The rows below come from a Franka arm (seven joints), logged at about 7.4 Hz.
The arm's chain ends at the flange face. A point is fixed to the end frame.
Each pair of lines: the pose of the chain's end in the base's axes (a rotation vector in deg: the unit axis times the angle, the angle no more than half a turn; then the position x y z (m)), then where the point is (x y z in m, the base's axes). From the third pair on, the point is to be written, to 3 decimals.
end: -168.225 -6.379 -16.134 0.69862 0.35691 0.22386
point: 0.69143 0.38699 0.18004
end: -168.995 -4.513 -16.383 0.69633 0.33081 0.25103
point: 0.68986 0.36058 0.20690
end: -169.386 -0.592 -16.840 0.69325 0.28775 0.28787
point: 0.688 0.318 0.244
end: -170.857 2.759 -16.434 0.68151 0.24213 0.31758
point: 0.677 0.271 0.273
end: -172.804 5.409 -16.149 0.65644 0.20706 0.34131
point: 0.653 0.235 0.296
